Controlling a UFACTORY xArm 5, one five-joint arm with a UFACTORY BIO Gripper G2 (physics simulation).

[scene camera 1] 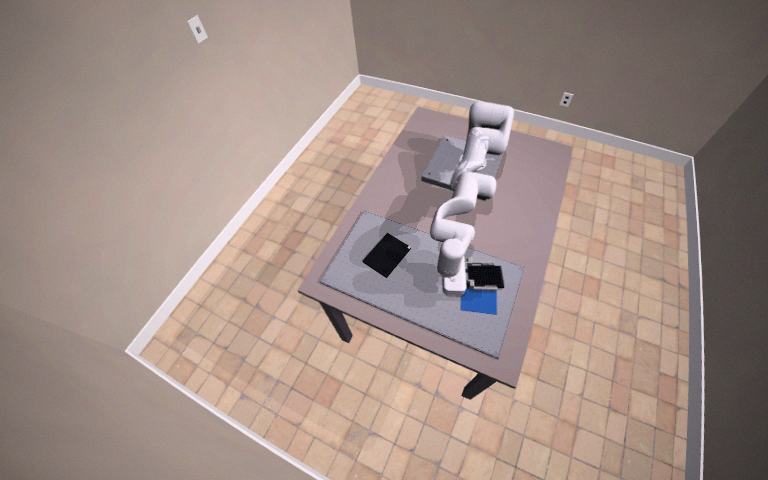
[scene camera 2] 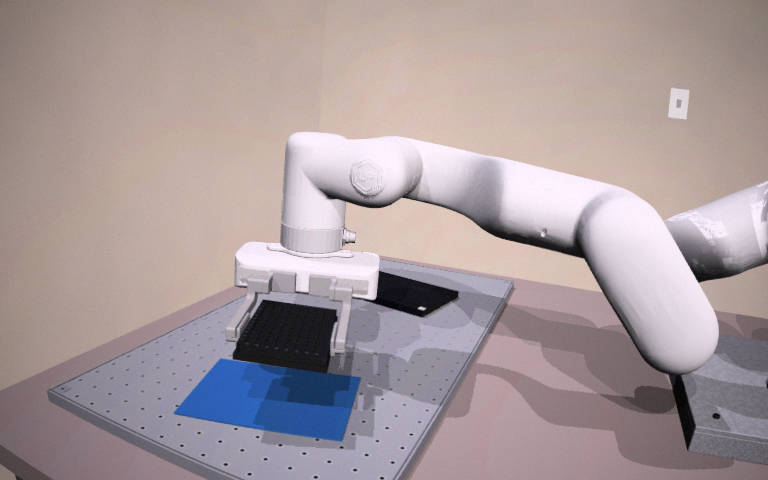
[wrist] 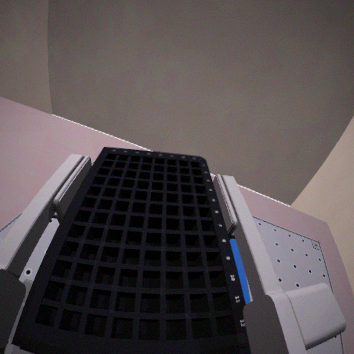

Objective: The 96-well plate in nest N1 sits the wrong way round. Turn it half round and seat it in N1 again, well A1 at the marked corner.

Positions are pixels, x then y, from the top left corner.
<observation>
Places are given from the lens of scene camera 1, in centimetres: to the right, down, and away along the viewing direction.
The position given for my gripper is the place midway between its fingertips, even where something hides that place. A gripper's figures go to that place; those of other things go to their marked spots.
my gripper (scene camera 1: 495, 276): 39, 13, 115
black 96-well plate (scene camera 1: 483, 276): 35, 13, 115
blue pad (scene camera 1: 480, 301): 35, 22, 118
</observation>
